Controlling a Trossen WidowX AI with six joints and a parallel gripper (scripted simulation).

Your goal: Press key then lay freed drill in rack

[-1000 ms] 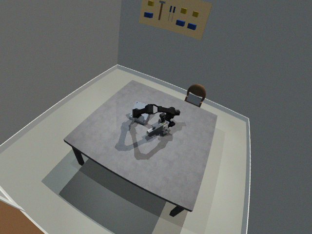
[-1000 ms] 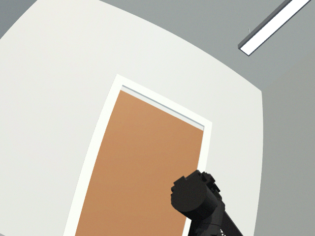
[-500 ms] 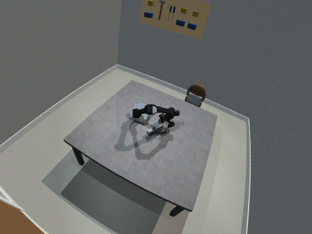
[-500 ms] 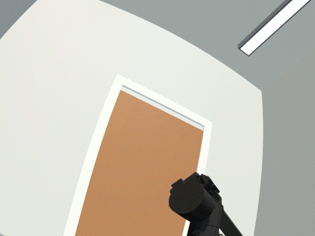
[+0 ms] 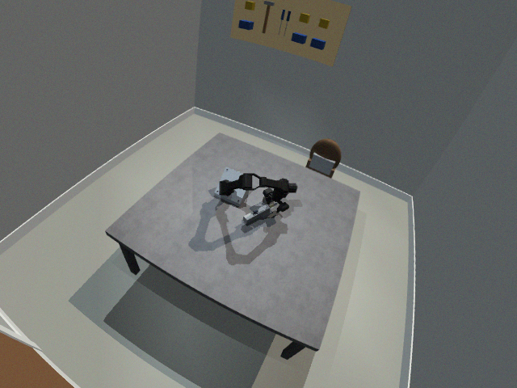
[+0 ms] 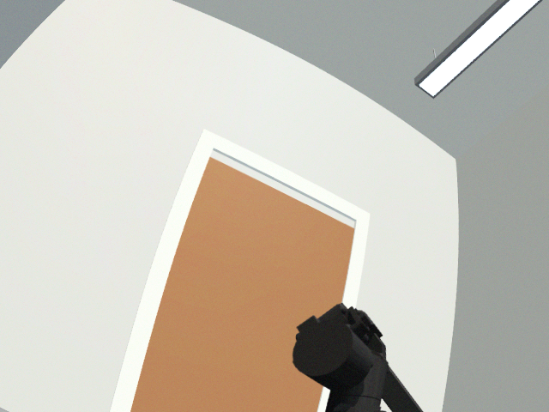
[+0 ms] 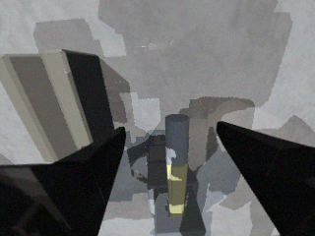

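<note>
Right now my gripper tip is 10 mm past the drill, 40 mm to the left of it and 30 mm below it. Also, from my gripper tip: grey fixture block 40 mm behind, 130 mm to the right, 30 mm above; then rack 60 mm behind, 50 mm to the left, 10 mm above; then blue key 50 mm behind, 160 mm to the right, 40 mm above.
</note>
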